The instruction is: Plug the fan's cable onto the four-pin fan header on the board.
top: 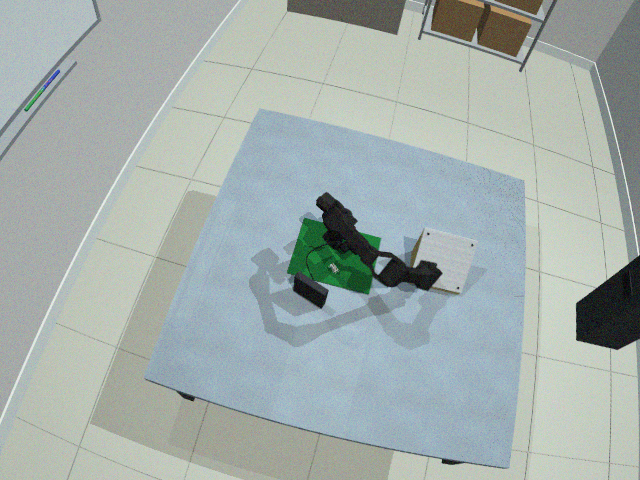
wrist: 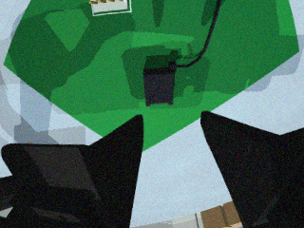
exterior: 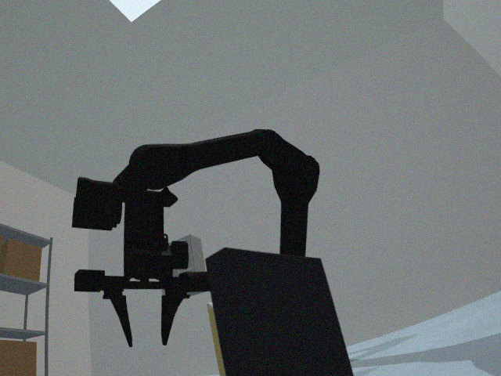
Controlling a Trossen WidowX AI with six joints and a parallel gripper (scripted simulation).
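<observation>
Right now my gripper tip is 1 cm past the black plug and 6 cm above it. Round my gripper tip: pale four-pin fan header: 2 cm ahead, 9 cm to the left, 8 cm below; then black fan: 8 cm ahead, 21 cm to the left, 2 cm below.
</observation>
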